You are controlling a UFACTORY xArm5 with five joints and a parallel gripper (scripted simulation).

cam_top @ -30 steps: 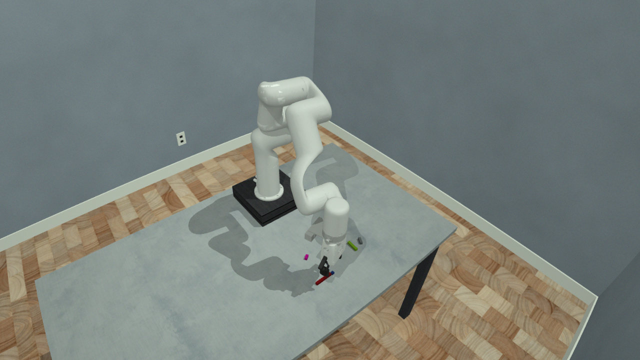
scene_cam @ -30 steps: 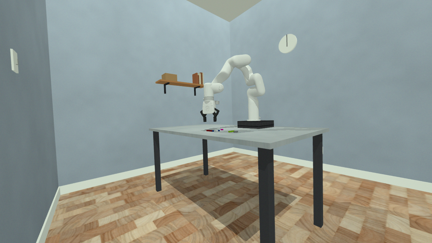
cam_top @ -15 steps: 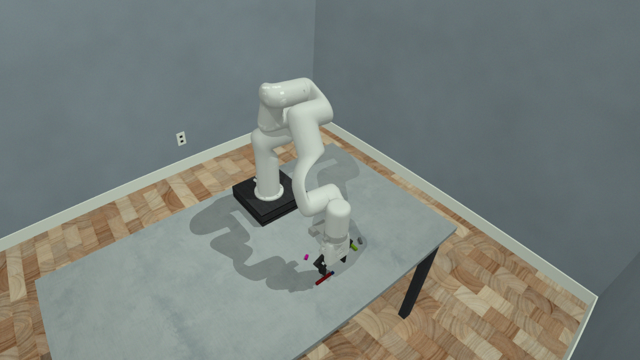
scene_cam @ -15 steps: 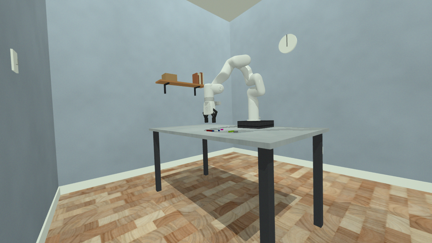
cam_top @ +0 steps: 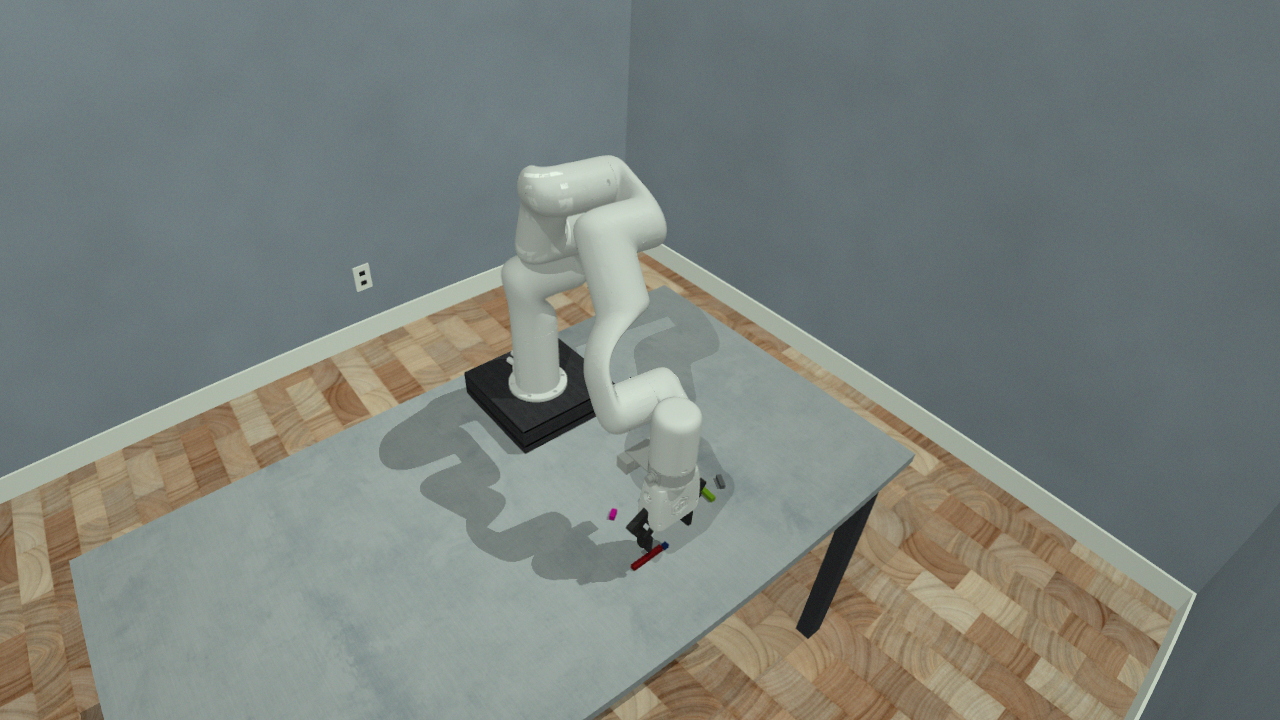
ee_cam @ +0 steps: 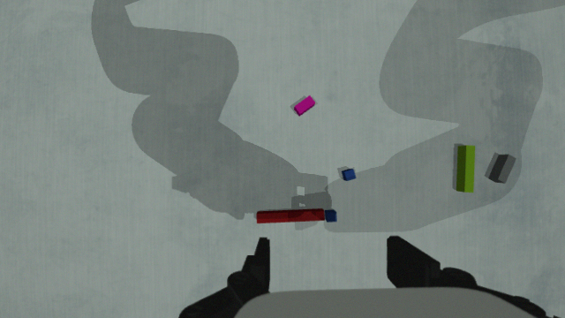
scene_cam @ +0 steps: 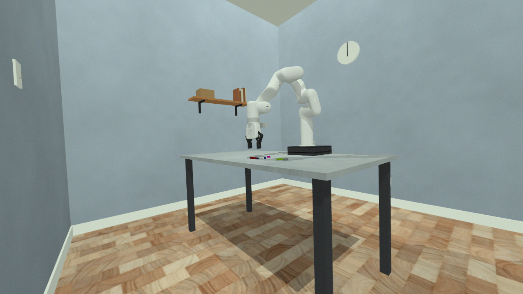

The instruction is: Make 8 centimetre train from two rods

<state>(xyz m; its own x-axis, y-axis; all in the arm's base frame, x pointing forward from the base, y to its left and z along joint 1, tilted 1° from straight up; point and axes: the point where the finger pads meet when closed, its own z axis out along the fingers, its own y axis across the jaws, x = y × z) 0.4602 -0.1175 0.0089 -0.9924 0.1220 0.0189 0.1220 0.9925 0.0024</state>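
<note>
Right now my hand is 20 mm past the red rod, 20 mm to the left of it and 70 mm above it. Also, from my hand: lime rod (40 mm behind, 170 mm to the left, 70 mm below); then magenta rod (130 mm behind, 10 mm to the left, 70 mm below); then grey rod (30 mm behind, 220 mm to the left, 70 mm below).
</note>
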